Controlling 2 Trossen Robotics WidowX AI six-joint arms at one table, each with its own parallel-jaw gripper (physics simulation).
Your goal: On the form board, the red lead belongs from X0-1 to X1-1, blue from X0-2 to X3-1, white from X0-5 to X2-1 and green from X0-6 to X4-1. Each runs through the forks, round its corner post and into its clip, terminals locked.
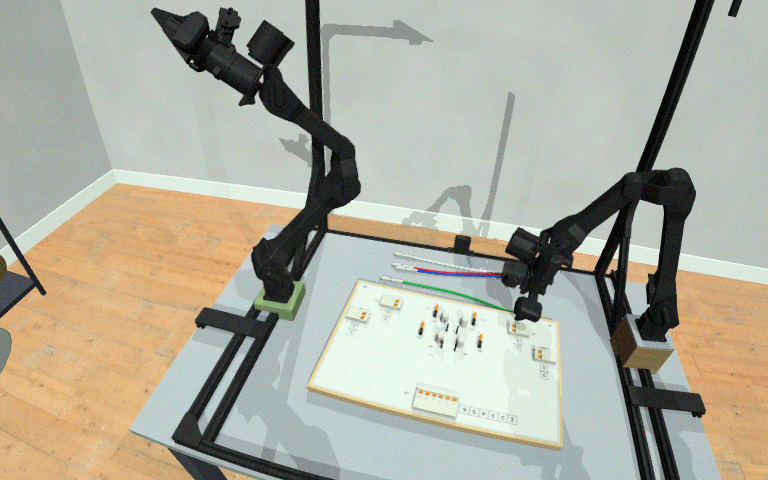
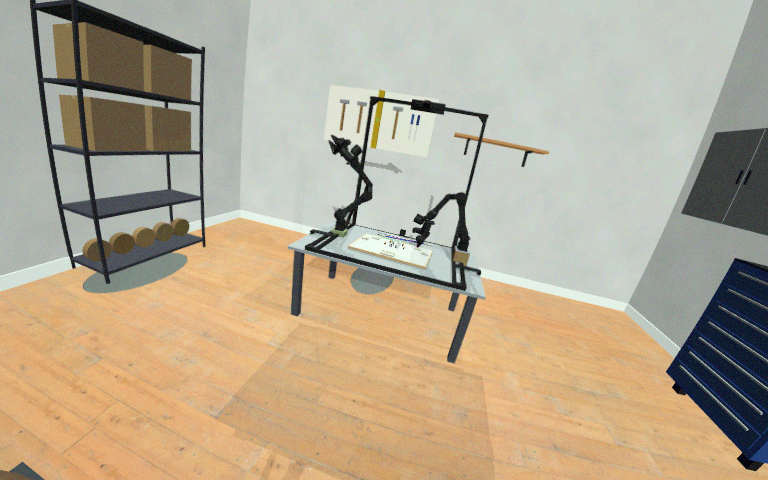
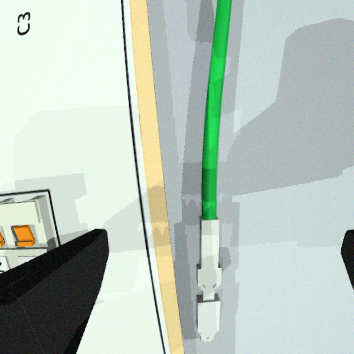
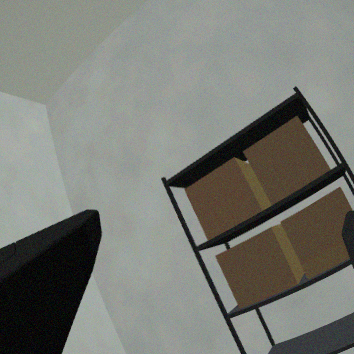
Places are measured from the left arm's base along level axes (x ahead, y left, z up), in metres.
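Where they show: left gripper, fingertip midpoint: (image 2: 419,245) (image 3: 232,244); right gripper, fingertip midpoint: (image 1: 158,19) (image 2: 329,137) (image 4: 228,224); left arm's base, link origin: (image 1: 650,330) (image 2: 462,249); right arm's base, link origin: (image 1: 279,292) (image 2: 339,229).
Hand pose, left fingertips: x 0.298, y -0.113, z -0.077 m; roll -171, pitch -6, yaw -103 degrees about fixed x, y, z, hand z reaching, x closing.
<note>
Things, the pixels of their top centre, and the offset from my left fingertips. "pt": a spot on its surface instead.
- white form board, top centre: (image 1: 446,353) (image 2: 392,248) dx +0.181, dy +0.173, dz -0.005 m
- X0 connector block, surface spot: (image 1: 435,401) pt dx +0.199, dy +0.305, dz +0.005 m
- wooden rim, surface spot: (image 3: 147,123) pt dx +0.047, dy +0.019, dz -0.005 m
- red lead, surface spot: (image 1: 454,272) pt dx +0.170, dy -0.121, dz -0.017 m
- blue lead, surface spot: (image 1: 473,275) pt dx +0.115, dy -0.121, dz -0.019 m
- white lead, surface spot: (image 1: 439,262) pt dx +0.214, dy -0.157, dz -0.017 m
- clip with an orange lever, surface spot: (image 3: 24,225) (image 1: 512,324) pt dx +0.023, dy +0.069, dz +0.003 m
The white form board (image 1: 382,371) (image 3: 70,105) lies on the table, with the X0 connector block (image 1: 435,401) at its front edge and forks and posts (image 1: 451,326) in the middle. The green lead (image 1: 449,291) (image 3: 211,123) lies loose on the table along the board's far edge. Its white terminal (image 3: 208,260) rests just outside the wooden rim (image 3: 147,123). The red lead (image 1: 454,271), blue lead (image 1: 473,275) and white lead (image 1: 439,262) lie loose behind it. My left gripper (image 1: 527,311) (image 2: 419,240) (image 3: 232,244) is open, low over that terminal. My right gripper (image 1: 163,19) (image 2: 334,142) (image 4: 228,224) is open, raised high.
A clip with an orange lever (image 3: 24,225) (image 1: 519,328) sits on the board beside my left gripper. A black frame (image 1: 239,333) edges the table and its post (image 1: 314,71) rises behind. A shelf rack (image 2: 202,143) (image 4: 246,138) with boxes stands at the wall.
</note>
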